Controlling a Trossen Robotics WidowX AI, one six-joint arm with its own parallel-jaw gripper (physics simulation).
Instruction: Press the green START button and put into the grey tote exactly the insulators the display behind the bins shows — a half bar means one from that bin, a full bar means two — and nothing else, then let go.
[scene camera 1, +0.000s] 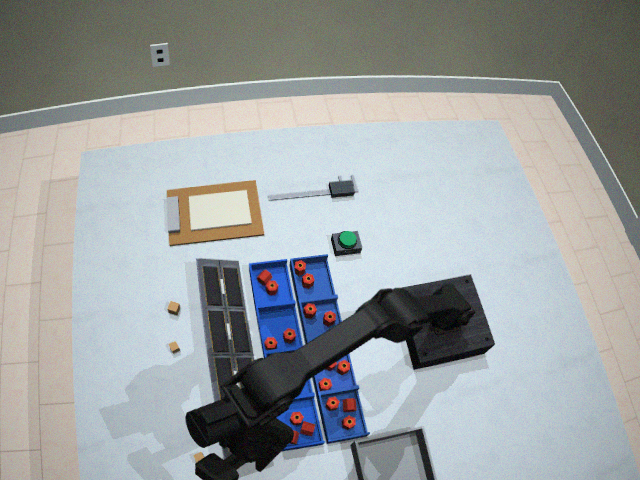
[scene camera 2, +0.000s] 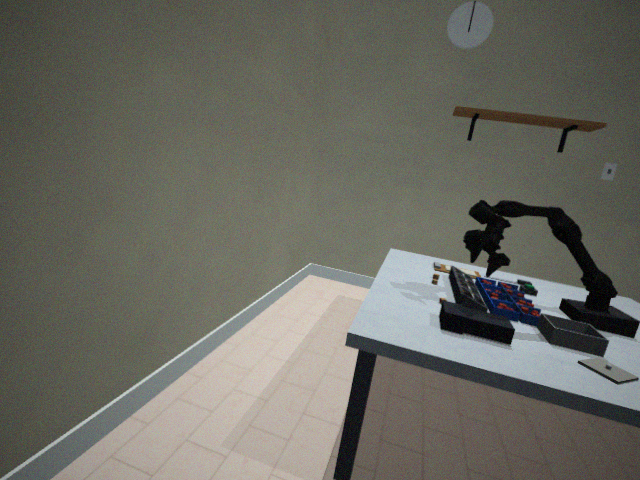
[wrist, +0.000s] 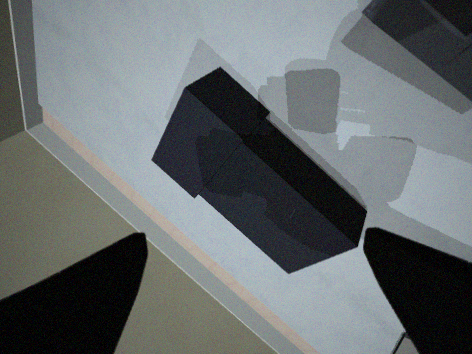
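Open and holding nothing, the gripper (scene camera 2: 479, 269) (wrist: 256, 241) is part of a scene that also includes a dark display panel (wrist: 424, 36). A grey tote (scene camera 1: 408, 447) is visible too.
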